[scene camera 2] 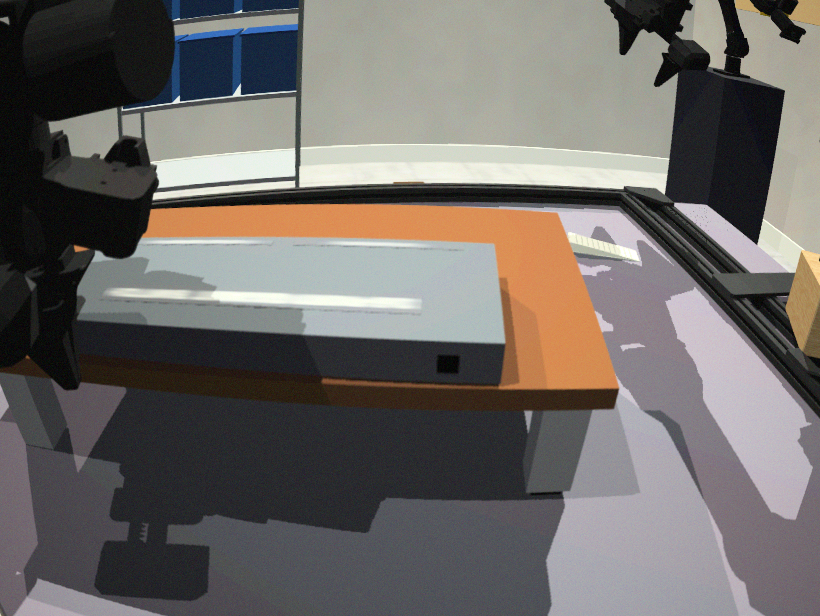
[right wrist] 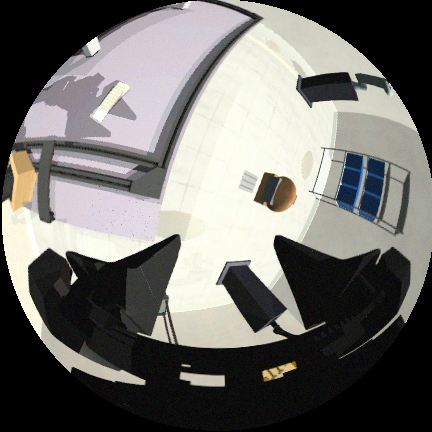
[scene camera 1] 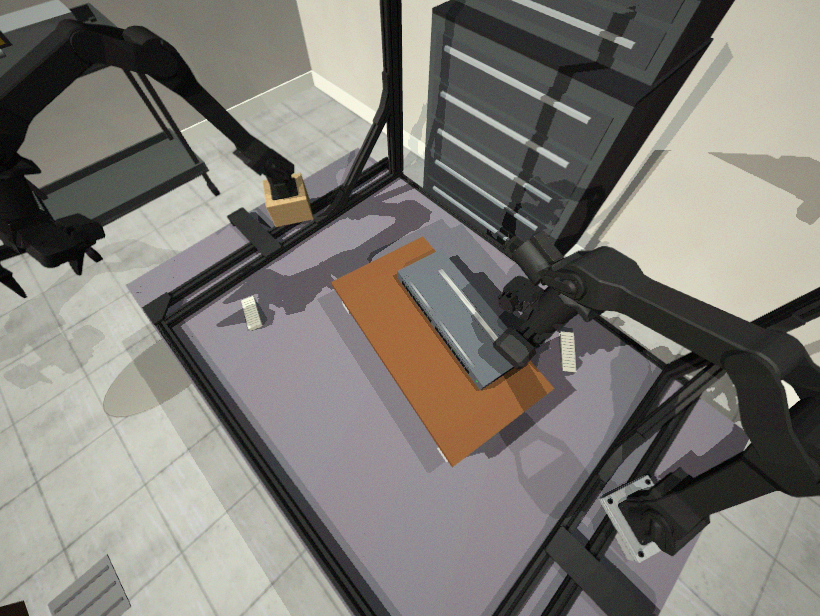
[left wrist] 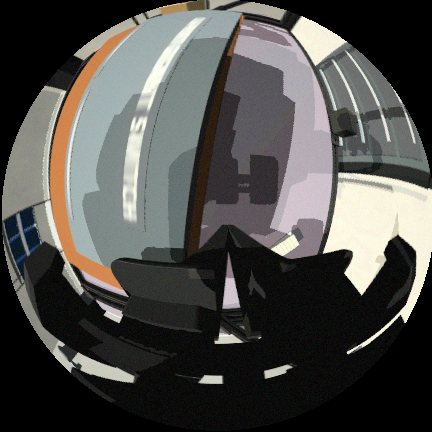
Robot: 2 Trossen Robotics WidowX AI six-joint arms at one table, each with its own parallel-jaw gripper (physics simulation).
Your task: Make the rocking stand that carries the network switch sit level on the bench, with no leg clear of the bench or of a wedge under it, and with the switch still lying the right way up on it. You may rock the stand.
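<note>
An orange stand carries the grey network switch, right way up. In scene camera 2, its near right leg has a thin dark line under its foot; I cannot tell whether it touches the bench. A near left leg also shows; the far legs are hidden. Ribbed wedges lie apart from the stand: one wedge and another wedge. My left gripper is shut and empty beside the switch's long edge. My right gripper is open and empty, off the bench.
A black frame edges the lilac bench. A wooden block is beyond its upper left side, under a black arm part. A white metal plate is at the lower right. A drawer cabinet stands behind the bench.
</note>
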